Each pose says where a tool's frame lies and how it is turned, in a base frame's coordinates. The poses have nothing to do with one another.
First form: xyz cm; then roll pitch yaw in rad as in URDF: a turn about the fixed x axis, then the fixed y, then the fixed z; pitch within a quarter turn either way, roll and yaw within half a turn.
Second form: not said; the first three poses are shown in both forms.
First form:
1: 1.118 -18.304 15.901 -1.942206 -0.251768 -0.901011
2: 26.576 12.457 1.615 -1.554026 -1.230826 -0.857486
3: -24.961 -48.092 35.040 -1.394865 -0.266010 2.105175
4: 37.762 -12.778 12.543 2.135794 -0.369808 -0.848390
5: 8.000 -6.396 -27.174 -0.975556 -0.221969 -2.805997
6: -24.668 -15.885 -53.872 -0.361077 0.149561 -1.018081
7: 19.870 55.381 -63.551 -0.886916 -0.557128 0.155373
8: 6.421 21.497 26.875 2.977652 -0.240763 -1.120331
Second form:
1: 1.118 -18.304 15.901 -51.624 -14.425 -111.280
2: 26.576 12.457 1.615 -49.130 -70.521 -89.039
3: -24.961 -48.092 35.040 120.618 -15.241 -79.920
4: 37.762 -12.778 12.543 -48.609 -21.188 122.372
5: 8.000 -6.396 -27.174 -160.772 -12.718 -55.895
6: -24.668 -15.885 -53.872 -58.332 8.569 -20.688
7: 19.870 55.381 -63.551 8.902 -31.921 -50.817
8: 6.421 21.497 26.875 -64.190 -13.795 170.607
